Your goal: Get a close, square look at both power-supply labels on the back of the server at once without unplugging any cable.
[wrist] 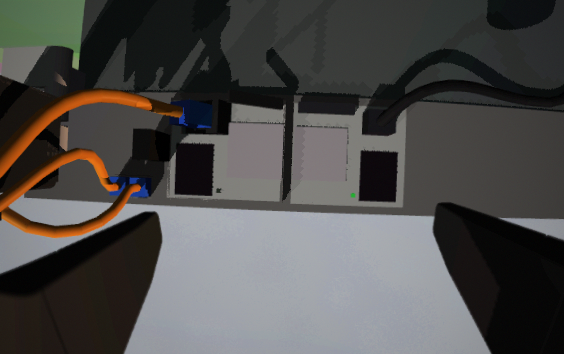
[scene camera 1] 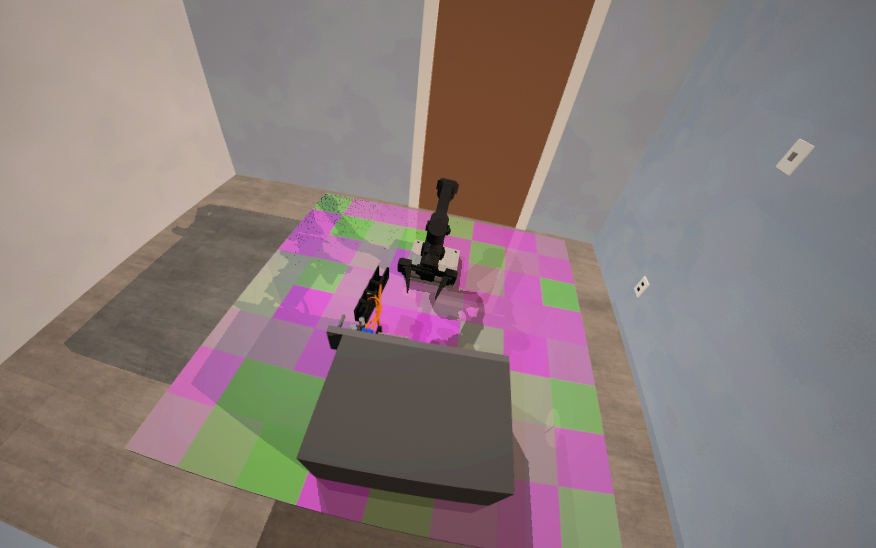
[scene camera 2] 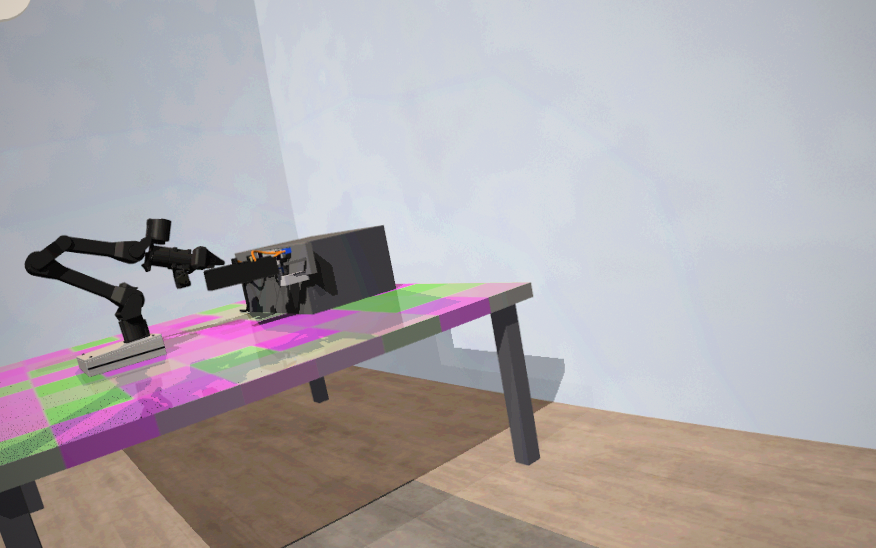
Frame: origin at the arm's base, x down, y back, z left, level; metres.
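Where they show: gripper, between the fingertips: point(wrist: 298, 222) point(scene camera 1: 421, 296) point(scene camera 2: 219, 264); arm's base, origin of its link: point(scene camera 2: 136, 339).
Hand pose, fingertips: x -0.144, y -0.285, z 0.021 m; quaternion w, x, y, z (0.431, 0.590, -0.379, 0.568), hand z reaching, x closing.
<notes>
Each offset is from my fingertips to the top centre of the thing. "spot": to the spot under its first point. Level surfaces: height alone.
The server point(scene camera 1: 413, 413) point(scene camera 2: 355, 271) point(wrist: 475, 155) is a dark grey box on the table, its back facing the arm. In the wrist view two pale power supplies sit side by side, the left with a pinkish label point(wrist: 255, 151), the right with another label point(wrist: 322, 153). Both labels show whole, above the image middle, tilted very slightly; no cable crosses them and no text is legible. A green light @[spot: dx -0.001, dy -0.164, dz +0.056 m] point(wrist: 352, 195) shows on the right supply. A black cord @[spot: dx +0.080, dy -0.130, dz +0.126 m] point(wrist: 465, 85) runs to its plug. My gripper point(scene camera 1: 423, 293) point(scene camera 2: 223, 263) point(wrist: 298, 222) is open and empty, short of the server's back.
A black cable arm point(scene camera 1: 371, 294) point(scene camera 2: 239, 273) sticks out from the server's back, beside my gripper. Orange cables @[spot: dx +0.016, dy -0.079, dz -0.116 m] point(scene camera 1: 376, 310) point(scene camera 2: 264, 253) point(wrist: 100, 96) run from it to blue plugs @[dx +0.045, dy -0.157, dz -0.063 m] point(wrist: 197, 114) left of the labels. The checkered table @[dx +0.191 m] point(scene camera 1: 271, 394) point(scene camera 2: 413, 300) carries the arm's base point(scene camera 2: 122, 355).
</notes>
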